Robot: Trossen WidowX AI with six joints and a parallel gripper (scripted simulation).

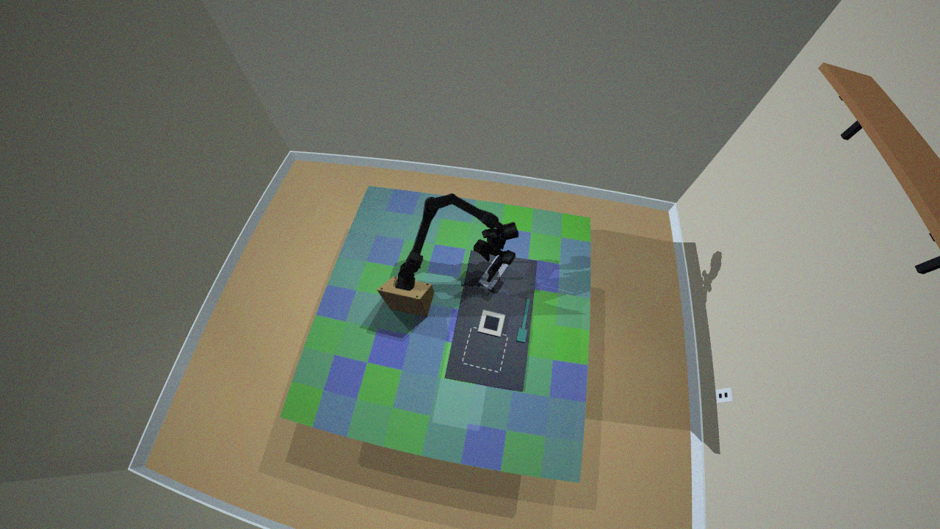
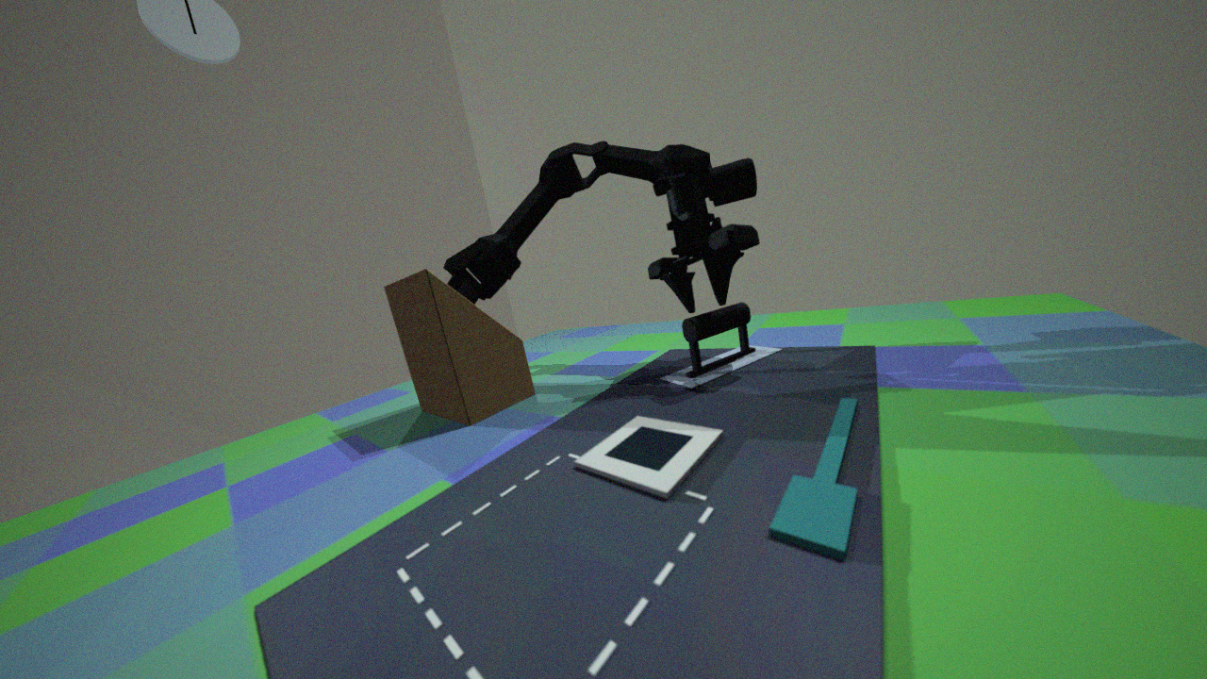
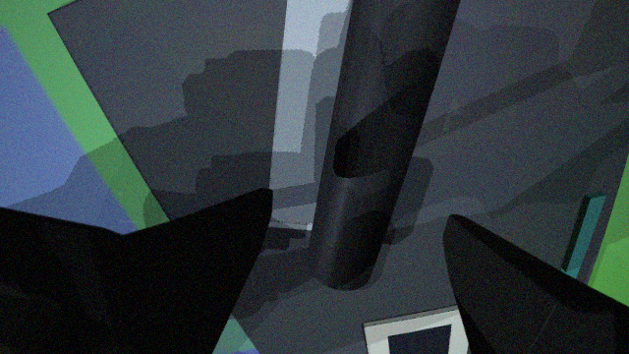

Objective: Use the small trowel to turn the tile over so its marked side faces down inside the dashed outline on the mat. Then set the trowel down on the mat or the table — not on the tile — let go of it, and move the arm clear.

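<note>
The dark mat lies 22 cm to the right of my gripper tip, 11 cm below it and 5 cm ahead of it. Round my gripper tip: tile (26 cm to the right, 9 cm below, 4 cm ahead); then teal trowel (24 cm to the right, 19 cm ahead, 9 cm below).
</note>
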